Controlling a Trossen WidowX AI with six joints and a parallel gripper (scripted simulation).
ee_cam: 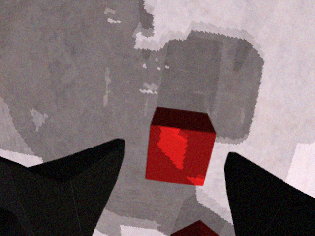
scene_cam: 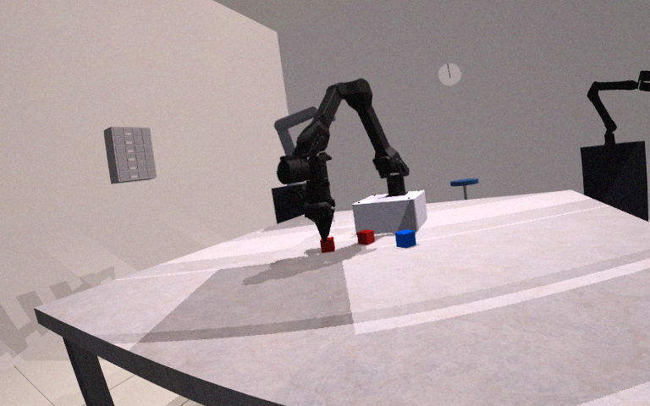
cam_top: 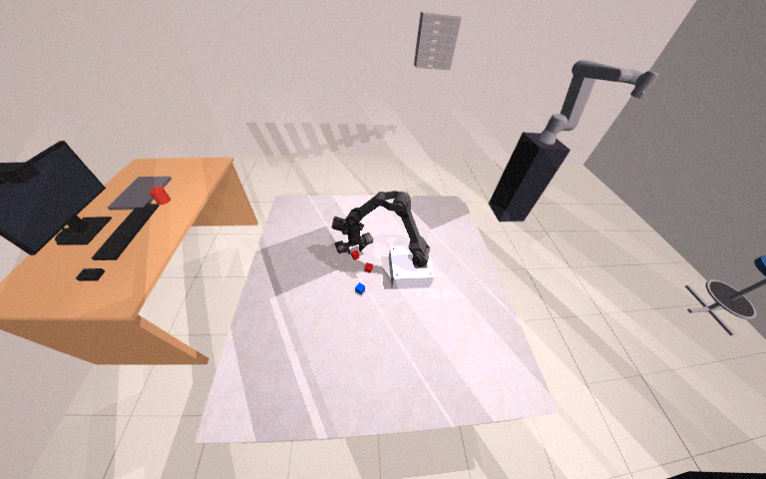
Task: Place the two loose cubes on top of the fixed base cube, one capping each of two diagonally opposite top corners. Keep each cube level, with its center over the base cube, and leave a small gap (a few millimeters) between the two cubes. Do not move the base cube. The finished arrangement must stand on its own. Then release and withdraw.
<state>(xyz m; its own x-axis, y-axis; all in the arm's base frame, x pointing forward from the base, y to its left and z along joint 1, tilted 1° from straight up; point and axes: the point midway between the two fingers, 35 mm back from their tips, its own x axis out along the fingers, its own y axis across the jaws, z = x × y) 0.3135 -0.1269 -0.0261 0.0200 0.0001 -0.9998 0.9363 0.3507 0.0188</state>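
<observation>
Right now the blue base cube is 21 cm to the left of my gripper tip, 2 cm below it and 2 cm behind it.
</observation>
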